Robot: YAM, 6 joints.
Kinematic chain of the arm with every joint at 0, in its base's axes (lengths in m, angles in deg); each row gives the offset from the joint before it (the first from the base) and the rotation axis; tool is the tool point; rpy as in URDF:
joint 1: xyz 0 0 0.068 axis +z
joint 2: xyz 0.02 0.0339 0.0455 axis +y
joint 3: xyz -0.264 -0.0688 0 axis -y
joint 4: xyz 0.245 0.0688 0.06 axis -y
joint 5: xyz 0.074 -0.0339 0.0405 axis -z
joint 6: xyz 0.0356 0 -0.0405 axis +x
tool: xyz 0 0 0 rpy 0 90 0
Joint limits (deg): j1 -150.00..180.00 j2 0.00..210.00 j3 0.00..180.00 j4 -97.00..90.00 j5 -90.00..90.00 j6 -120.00..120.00
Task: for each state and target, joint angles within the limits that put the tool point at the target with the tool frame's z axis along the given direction. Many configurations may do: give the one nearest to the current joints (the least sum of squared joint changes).
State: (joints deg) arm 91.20 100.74 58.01 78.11 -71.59 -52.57
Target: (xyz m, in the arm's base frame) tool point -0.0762 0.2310 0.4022 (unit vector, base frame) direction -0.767 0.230 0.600
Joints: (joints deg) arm 102.38 72.34 48.00 81.37 -44.38 -52.57
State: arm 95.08 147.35 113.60 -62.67 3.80 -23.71
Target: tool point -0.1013 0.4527 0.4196 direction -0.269 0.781 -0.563
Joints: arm 102.18 125.44 149.00 -58.03 -5.63 -23.71
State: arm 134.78 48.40 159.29 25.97 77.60 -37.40
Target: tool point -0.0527 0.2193 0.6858 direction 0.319 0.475 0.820
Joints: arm 107.56 95.89 139.59 22.80 26.58 -37.40
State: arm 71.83 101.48 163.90 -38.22 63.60 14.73
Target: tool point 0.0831 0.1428 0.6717 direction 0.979 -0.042 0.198
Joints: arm 71.52 104.79 179.88 -38.89 70.41 14.73
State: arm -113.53 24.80 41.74 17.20 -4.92 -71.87
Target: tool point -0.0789 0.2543 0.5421 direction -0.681 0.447 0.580
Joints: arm -77.09 23.56 92.95 66.00 34.33 -71.87
